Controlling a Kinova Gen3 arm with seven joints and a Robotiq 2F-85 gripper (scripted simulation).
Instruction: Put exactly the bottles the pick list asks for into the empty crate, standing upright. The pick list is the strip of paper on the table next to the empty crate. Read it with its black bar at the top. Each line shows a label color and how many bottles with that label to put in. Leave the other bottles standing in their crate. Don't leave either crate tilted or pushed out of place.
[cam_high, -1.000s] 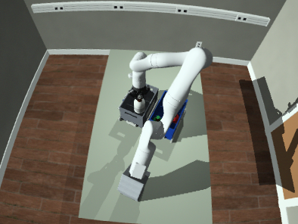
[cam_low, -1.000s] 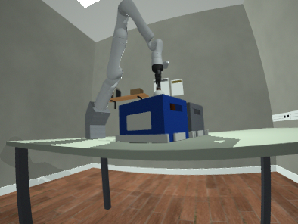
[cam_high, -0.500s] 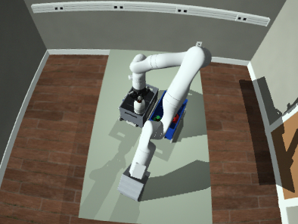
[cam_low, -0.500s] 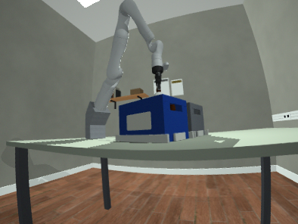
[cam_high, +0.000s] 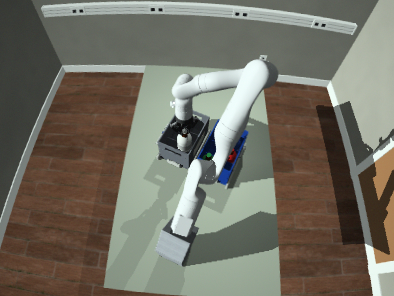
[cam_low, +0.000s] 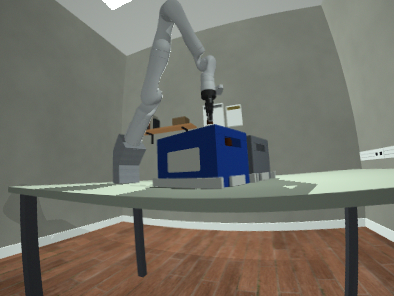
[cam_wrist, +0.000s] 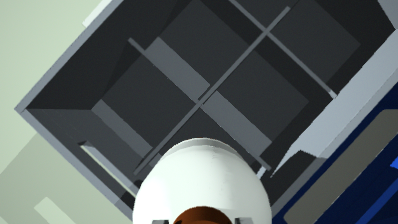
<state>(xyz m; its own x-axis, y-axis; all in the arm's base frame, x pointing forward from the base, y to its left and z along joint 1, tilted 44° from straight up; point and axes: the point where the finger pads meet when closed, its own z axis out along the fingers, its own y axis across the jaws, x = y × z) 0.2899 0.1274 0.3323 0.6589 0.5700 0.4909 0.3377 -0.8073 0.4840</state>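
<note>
The white bottle lies 70 mm below my hand. The rest, counted from my hand: green-capped bottle 210 mm below, 130 mm to the right, 40 mm behind; blue crate 220 mm below, 210 mm to the right, 30 mm ahead; grey crate 220 mm below, 100 mm ahead, 20 mm to the left.
</note>
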